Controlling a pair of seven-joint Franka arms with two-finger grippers.
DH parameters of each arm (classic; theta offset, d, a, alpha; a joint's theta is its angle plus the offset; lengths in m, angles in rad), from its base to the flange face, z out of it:
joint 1: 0 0.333 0 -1.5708
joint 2: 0 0 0 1.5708
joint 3: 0 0.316 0.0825 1.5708
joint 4: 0 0 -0.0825 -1.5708
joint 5: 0 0.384 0 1.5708
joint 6: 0 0 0.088 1.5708
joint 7: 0 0.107 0 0
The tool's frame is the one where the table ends.
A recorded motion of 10 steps. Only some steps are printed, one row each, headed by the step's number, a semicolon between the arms.
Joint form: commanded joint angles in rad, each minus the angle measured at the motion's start. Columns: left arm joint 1, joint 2, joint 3, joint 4, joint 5, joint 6, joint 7; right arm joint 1, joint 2, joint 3, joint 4, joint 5, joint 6, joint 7.
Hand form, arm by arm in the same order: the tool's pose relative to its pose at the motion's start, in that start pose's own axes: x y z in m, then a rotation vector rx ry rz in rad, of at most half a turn. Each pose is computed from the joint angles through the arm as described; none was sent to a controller.
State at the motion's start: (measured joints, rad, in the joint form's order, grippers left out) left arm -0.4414 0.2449 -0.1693 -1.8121 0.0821 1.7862 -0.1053; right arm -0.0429 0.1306 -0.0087 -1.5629 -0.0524 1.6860 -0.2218
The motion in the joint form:
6: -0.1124 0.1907 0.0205 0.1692 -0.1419 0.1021 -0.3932; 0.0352 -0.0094 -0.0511 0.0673 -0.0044 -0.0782 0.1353
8: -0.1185 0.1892 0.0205 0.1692 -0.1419 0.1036 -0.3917; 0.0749 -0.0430 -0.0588 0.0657 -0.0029 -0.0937 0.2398
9: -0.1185 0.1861 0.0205 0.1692 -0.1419 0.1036 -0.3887; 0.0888 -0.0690 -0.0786 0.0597 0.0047 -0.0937 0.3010
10: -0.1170 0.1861 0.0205 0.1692 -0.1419 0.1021 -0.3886; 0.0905 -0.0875 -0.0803 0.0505 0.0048 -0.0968 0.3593
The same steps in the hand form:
6: 0.0590 0.0721 0.0179 -0.1570 0.0331 -0.3436; -0.0094 0.0082 -0.0305 -0.0102 -0.0040 0.1547
8: 0.0582 0.0759 0.0168 -0.1564 0.0363 -0.3362; -0.0159 -0.0114 -0.0491 -0.0097 0.0151 0.2292
9: 0.0576 0.0758 0.0149 -0.1569 0.0396 -0.3332; -0.0241 -0.0097 -0.0610 -0.0024 0.0357 0.2974
10: 0.0576 0.0749 0.0151 -0.1568 0.0381 -0.3344; -0.0301 -0.0102 -0.0669 0.0000 0.0420 0.3562

